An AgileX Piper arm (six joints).
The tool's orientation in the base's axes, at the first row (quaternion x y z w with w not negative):
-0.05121, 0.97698, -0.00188, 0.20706
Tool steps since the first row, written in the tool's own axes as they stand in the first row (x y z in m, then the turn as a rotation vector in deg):
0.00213, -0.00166, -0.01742, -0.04, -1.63, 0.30
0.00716, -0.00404, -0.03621, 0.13, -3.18, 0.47
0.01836, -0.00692, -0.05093, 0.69, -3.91, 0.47
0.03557, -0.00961, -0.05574, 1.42, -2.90, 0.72
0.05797, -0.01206, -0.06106, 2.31, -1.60, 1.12
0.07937, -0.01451, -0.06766, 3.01, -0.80, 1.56
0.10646, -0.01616, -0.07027, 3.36, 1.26, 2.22
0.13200, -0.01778, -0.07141, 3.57, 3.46, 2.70
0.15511, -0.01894, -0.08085, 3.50, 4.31, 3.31
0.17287, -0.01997, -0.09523, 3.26, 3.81, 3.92
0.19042, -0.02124, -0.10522, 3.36, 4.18, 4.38
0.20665, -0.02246, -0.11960, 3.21, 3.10, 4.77
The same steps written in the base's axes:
-0.00882, -0.00217, 0.01511, 0.32, -1.61, -0.22
-0.02076, -0.00538, 0.03031, 0.39, -3.17, -0.40
-0.03662, -0.00963, 0.03931, -0.05, -3.95, -0.61
-0.05394, -0.01412, 0.03681, -0.71, -3.02, -1.16
-0.07621, -0.01891, 0.03268, -1.49, -1.80, -1.92
-0.09809, -0.02362, 0.03012, -2.03, -1.07, -2.62
-0.12361, -0.02804, 0.02159, -2.28, 0.95, -3.42
-0.14713, -0.03225, 0.01235, -2.50, 3.13, -4.00
-0.17184, -0.03590, 0.01166, -2.27, 3.99, -4.55
-0.19370, -0.03897, 0.01765, -1.75, 3.53, -5.00
-0.21358, -0.04218, 0.01972, -1.70, 3.90, -5.47
-0.23403, -0.04528, 0.02633, -1.29, 2.84, -5.74

